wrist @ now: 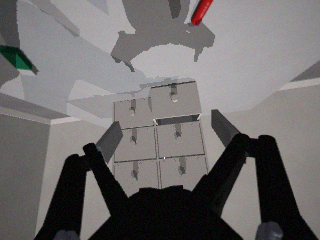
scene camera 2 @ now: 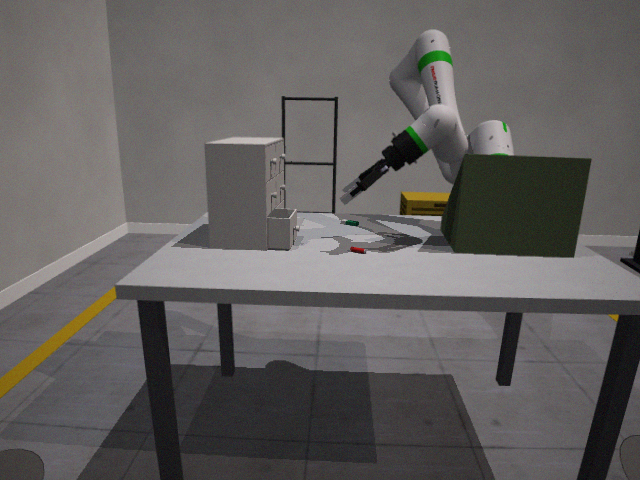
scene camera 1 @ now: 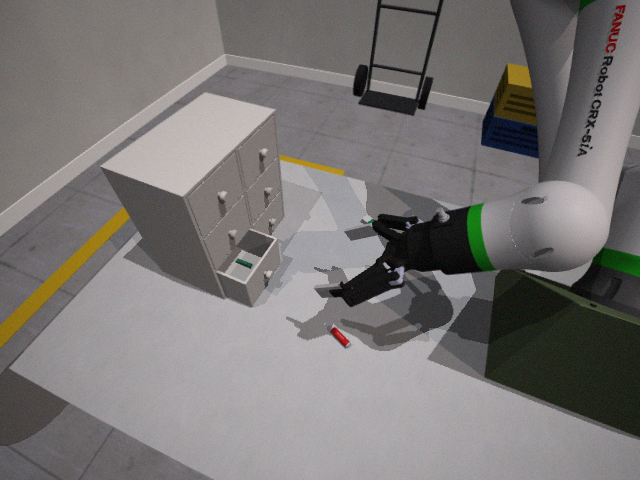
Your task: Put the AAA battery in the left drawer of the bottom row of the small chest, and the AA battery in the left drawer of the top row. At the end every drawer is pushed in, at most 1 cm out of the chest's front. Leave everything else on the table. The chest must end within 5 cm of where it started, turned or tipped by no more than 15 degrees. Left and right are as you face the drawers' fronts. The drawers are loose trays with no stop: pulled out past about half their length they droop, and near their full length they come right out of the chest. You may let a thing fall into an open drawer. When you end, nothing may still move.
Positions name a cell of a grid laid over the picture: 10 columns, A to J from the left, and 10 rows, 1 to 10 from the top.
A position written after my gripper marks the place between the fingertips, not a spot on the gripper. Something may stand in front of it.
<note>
In view: my gripper (scene camera 1: F6), a white chest (scene camera 1: C4), a drawer (scene camera 1: D6), a drawer (wrist: F8) and a drawer (wrist: E7).
The white chest also shows in scene camera 2 (scene camera 2: D4). My gripper shows as well in the wrist view (wrist: F6) and in scene camera 2 (scene camera 2: F5).
</note>
